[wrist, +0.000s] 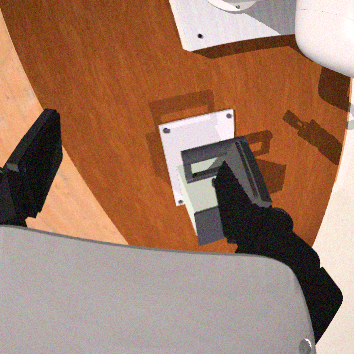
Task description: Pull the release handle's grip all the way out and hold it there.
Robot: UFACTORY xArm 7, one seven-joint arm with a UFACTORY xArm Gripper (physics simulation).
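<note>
The release handle's unit stands on a white mounting plate (192, 131) right of the middle of the wrist view. It has a pale green body (201, 191) and a dark grey slotted part (202, 151), which looks like the grip; how far out it is, I cannot tell. My gripper (142, 146) is wide open and empty. Its right finger overlaps the dark grey part in the view and hides some of it; whether they touch is unclear. Its left finger is far to the left, over the table's edge and the floor.
The unit stands on a brown wooden table (115, 65). A metal base plate (192, 22) of the arm lies at the top, with a white arm link (327, 32) at the top right. Shadows fall on the wood to the right. Pale wooden floor (20, 85) shows at the left.
</note>
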